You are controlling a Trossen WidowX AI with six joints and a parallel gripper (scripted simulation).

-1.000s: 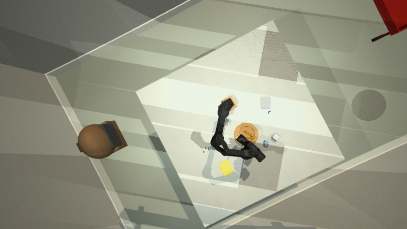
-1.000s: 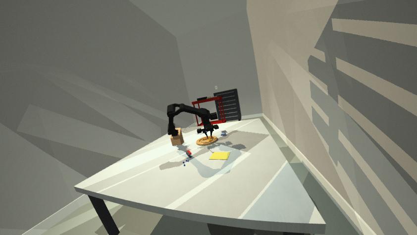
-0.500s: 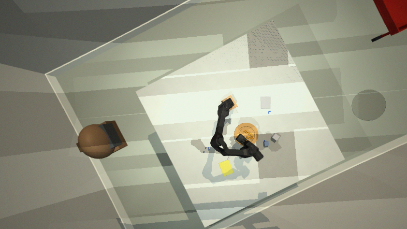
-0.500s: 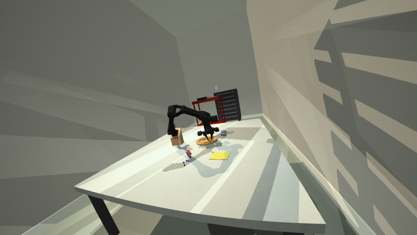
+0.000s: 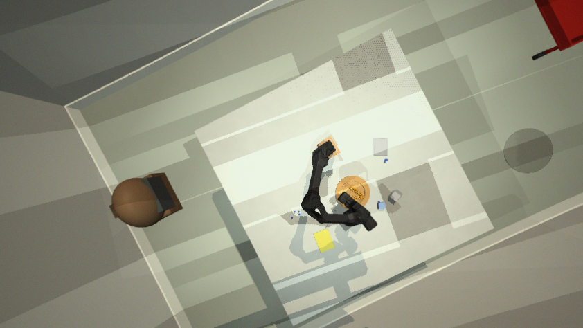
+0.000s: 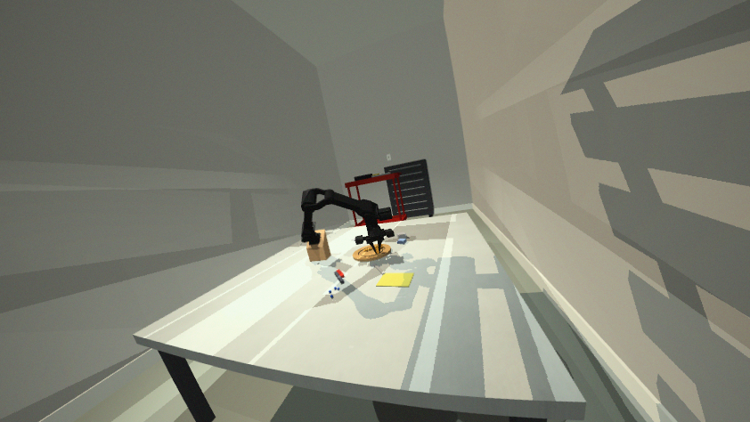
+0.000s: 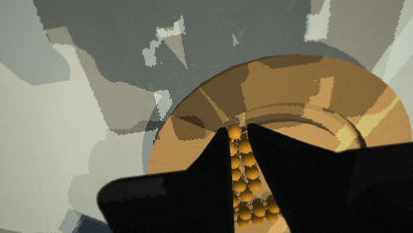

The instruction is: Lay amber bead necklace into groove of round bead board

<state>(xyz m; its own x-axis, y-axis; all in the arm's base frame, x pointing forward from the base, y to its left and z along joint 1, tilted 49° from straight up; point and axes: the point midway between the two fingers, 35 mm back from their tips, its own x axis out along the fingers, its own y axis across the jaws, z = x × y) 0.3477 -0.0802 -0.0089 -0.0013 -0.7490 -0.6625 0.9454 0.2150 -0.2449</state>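
The round bead board is 4 cm behind my gripper tip, 5 cm to the left of it and 1 cm below it. Also, from my gripper tip: light blue cube: 11 cm ahead, 15 cm to the left, 1 cm below; then red-handled tool: 13 cm behind, 19 cm to the right, 1 cm below; then white cube: 10 cm ahead, 24 cm to the left.
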